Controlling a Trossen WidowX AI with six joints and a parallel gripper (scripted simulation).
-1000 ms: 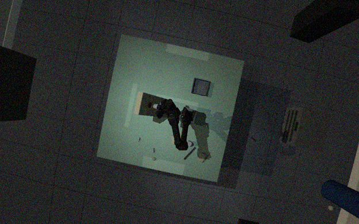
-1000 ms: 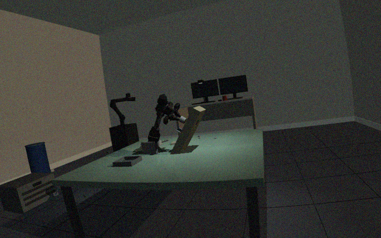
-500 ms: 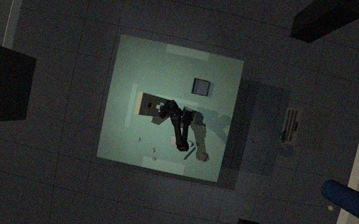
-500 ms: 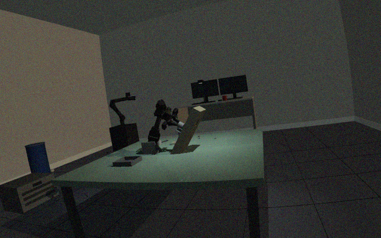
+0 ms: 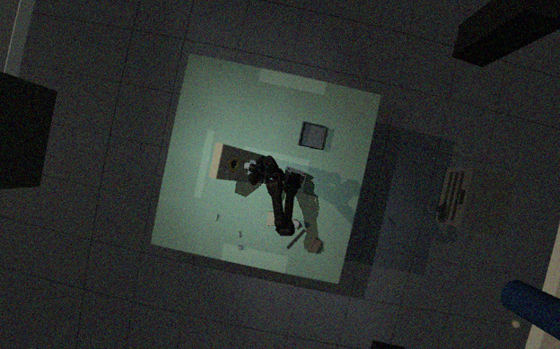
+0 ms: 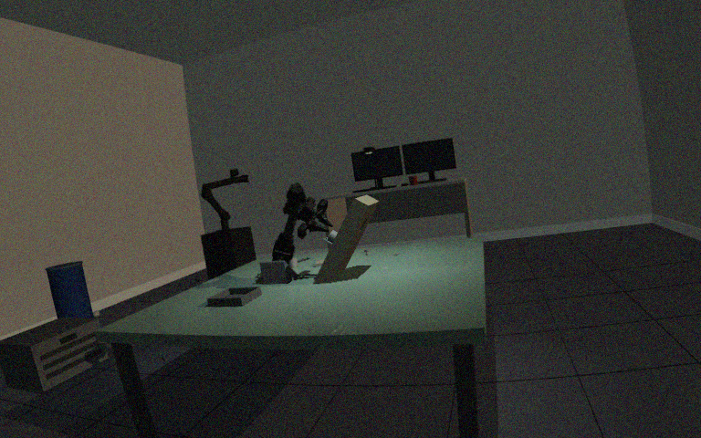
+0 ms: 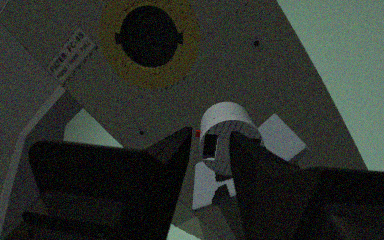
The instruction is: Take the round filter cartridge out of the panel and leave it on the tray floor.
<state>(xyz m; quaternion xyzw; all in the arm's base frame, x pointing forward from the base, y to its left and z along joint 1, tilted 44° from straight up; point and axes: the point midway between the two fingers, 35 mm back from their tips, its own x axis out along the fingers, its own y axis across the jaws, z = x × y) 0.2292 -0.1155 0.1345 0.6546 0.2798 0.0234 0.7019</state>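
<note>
Right now the round filter cartridge is 3 cm below my gripper tip and 1 cm ahead of it. From my gripper tip the other things lie so: square tray 31 cm behind, 30 cm to the right, 19 cm below; then service panel 5 cm below, 5 cm ahead.
</note>
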